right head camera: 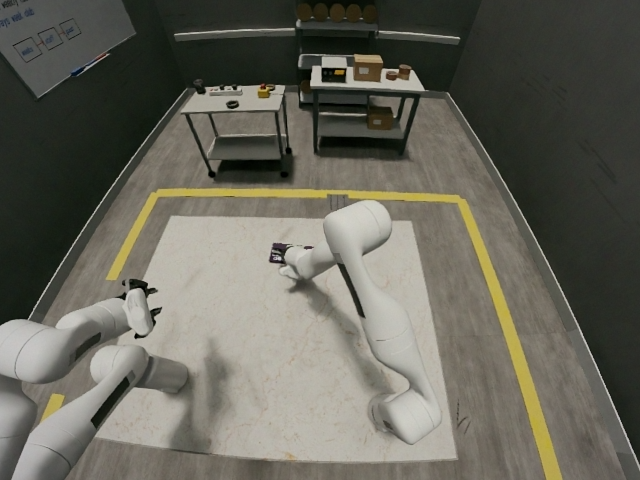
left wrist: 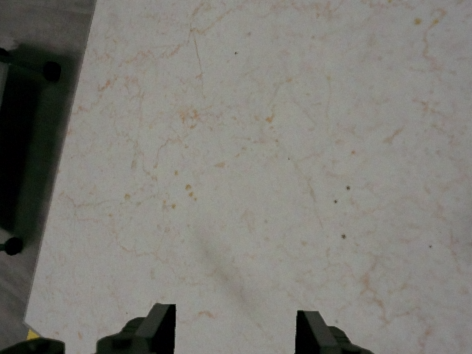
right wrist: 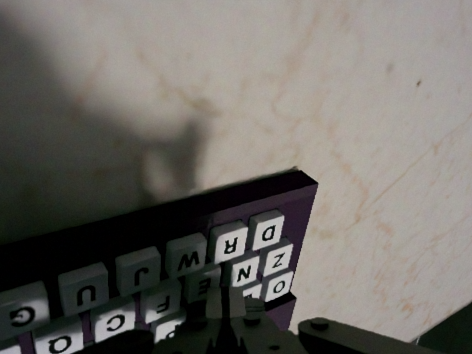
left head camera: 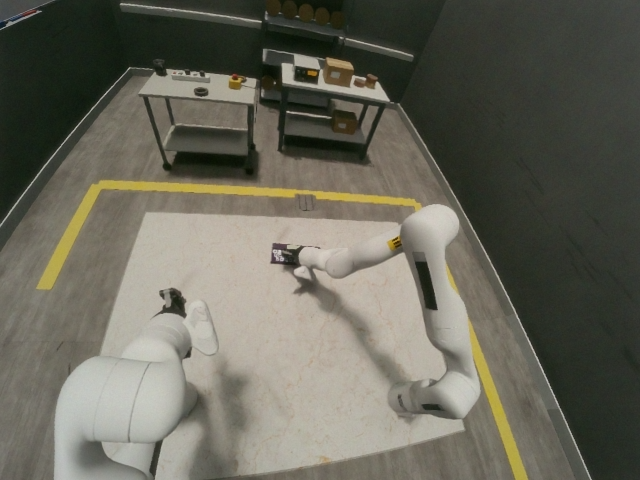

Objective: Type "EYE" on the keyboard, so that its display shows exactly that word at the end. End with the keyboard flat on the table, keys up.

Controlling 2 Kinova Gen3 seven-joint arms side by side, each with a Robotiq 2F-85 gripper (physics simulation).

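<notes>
The purple keyboard (left head camera: 277, 255) (right head camera: 276, 257) (right wrist: 297, 212) lies flat on the pale mat, its white keys up. In the right wrist view its letters appear upside down. My right gripper (left head camera: 285, 253) (right head camera: 279, 252) (right wrist: 226, 312) is shut and empty, fingertips pointing down over the keys. They show just below and right of the E key (right wrist: 204, 284) and hide the X key's place and part of the L key; contact cannot be told. The Y key and the display text cannot be read. My left gripper (left head camera: 173, 295) (right head camera: 156, 300) (left wrist: 235, 336) is open and empty, above the mat, far left of the keyboard.
The pale mat (left head camera: 289, 413) (right head camera: 289, 413) lies under both arms, with yellow tape (left head camera: 196, 187) (right head camera: 248, 193) around it. Beyond stand a wheeled cart (left head camera: 206, 96) (right head camera: 248, 106) and a workbench (left head camera: 356, 93) (right head camera: 356, 87) holding boxes. My right forearm reaches over the keyboard's right part.
</notes>
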